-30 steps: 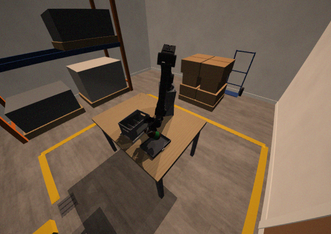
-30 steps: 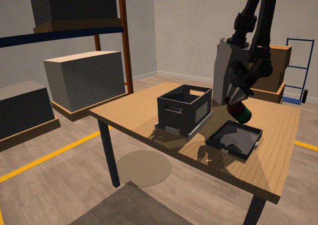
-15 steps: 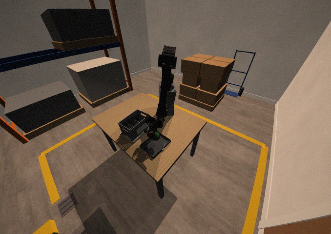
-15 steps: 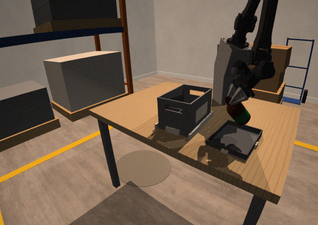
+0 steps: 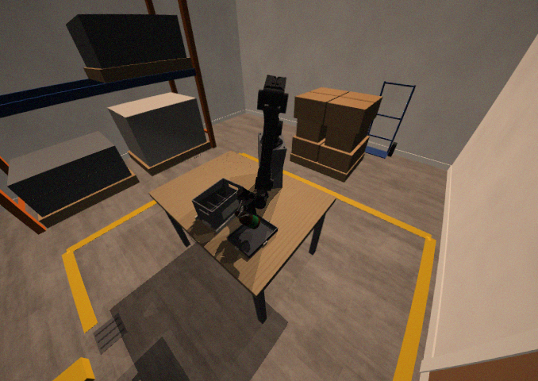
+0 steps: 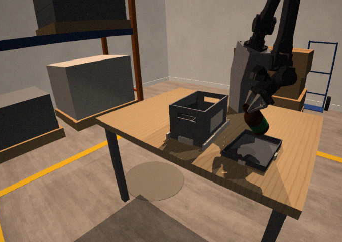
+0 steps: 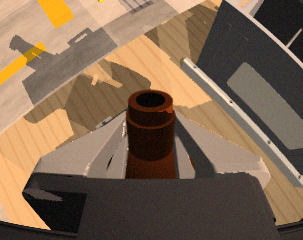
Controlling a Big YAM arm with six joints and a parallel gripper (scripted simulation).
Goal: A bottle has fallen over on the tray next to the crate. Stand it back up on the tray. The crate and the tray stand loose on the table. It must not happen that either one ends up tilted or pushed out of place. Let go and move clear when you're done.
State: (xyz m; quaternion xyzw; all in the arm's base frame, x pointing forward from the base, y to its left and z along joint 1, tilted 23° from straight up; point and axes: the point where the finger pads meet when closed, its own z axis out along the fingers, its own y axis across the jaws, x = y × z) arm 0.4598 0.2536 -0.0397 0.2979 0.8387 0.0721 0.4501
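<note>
My hand is 40 mm above the brown bottle, 30 mm past it and 20 mm to the right of it. Round my hand: tray (190 mm below, 50 mm behind, 30 mm to the left); dark crate (260 mm to the right, 120 mm below, 10 mm behind).
</note>
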